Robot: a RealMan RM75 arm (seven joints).
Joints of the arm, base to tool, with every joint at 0 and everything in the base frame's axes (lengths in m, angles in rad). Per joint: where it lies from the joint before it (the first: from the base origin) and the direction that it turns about. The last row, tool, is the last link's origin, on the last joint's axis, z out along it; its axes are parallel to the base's.
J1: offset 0 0 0.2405 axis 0 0 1
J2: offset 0 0 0 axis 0 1 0
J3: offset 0 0 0.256 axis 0 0 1
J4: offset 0 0 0 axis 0 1 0
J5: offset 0 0 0.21 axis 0 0 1
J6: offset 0 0 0 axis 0 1 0
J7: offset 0 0 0.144 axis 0 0 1
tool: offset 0 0 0
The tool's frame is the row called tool.
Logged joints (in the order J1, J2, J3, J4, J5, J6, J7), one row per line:
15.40, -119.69, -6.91, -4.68, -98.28, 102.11, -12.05
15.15, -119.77, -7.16, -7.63, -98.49, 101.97, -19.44
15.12, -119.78, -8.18, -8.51, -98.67, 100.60, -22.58
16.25, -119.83, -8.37, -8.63, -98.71, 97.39, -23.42
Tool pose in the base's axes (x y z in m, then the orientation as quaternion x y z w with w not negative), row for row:
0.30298, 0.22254, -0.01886, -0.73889, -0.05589, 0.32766, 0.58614
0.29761, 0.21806, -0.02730, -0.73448, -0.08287, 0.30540, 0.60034
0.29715, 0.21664, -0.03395, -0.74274, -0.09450, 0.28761, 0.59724
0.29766, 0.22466, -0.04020, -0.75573, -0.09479, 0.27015, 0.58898
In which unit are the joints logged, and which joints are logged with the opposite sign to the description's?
The joints are logged in degrees. Opposite sign: J2, J4, J6.
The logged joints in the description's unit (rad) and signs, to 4 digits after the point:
0.2688, 2.0890, -0.1206, 0.0817, -1.7153, -1.7822, -0.2103
0.2644, 2.0904, -0.1250, 0.1332, -1.7190, -1.7797, -0.3393
0.2639, 2.0906, -0.1428, 0.1485, -1.7221, -1.7558, -0.3941
0.2836, 2.0914, -0.1461, 0.1506, -1.7228, -1.6998, -0.4088

